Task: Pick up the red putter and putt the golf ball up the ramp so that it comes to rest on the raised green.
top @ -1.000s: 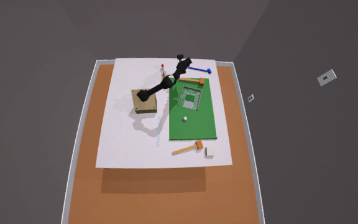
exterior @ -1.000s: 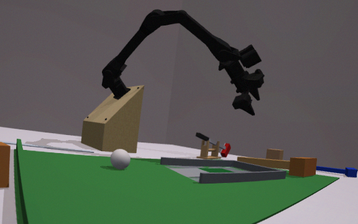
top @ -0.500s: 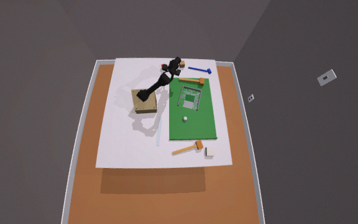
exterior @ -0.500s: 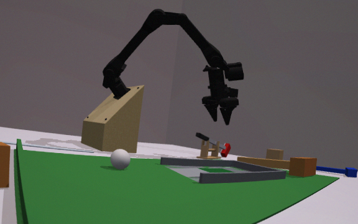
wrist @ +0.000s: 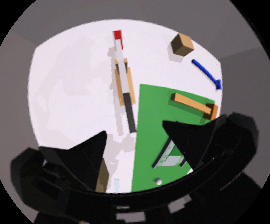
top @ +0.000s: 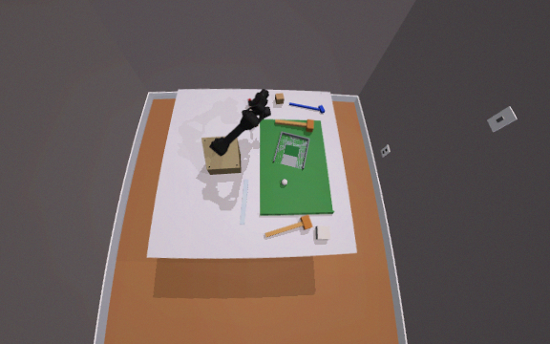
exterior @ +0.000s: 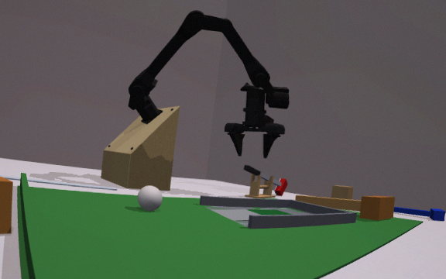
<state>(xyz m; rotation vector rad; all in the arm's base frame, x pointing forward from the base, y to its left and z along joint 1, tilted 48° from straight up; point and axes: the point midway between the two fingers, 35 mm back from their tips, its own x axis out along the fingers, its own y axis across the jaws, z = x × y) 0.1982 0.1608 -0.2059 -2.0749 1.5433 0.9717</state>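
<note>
The small wooden stand lies 30 mm behind my gripper tip, 80 mm to the left of it and 90 mm below it. Round my gripper tip: green mat (290 mm ahead, 240 mm to the right, 120 mm below); brown cube (150 mm ahead, 300 mm to the left, 100 mm below); red putter (50 mm behind, 120 mm to the left, 70 mm below).
</note>
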